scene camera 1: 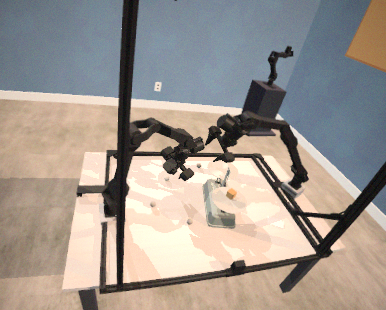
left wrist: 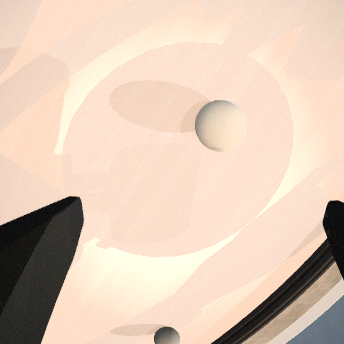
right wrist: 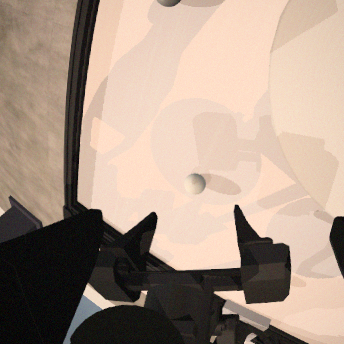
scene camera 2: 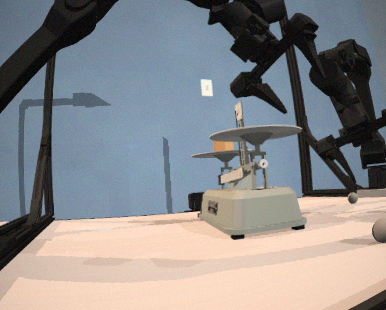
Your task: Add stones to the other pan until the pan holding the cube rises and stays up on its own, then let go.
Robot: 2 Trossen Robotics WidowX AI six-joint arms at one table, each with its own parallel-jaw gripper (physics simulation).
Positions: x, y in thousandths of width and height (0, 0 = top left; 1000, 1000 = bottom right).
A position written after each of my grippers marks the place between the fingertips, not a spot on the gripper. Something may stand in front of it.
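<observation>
Scene camera 2 shows me my right gripper (scene camera 2: 789, 311) and a grey balance scale (scene camera 2: 631, 673). In scene camera 1 there's the grey balance scale (scene camera 1: 571, 682) again. The left wrist view has my left gripper (left wrist: 609, 618) in it, but the grey balance scale is out of frame in the left wrist view. And in the right wrist view you'd see my left gripper (right wrist: 565, 612) as well as my right gripper (right wrist: 650, 661).
</observation>
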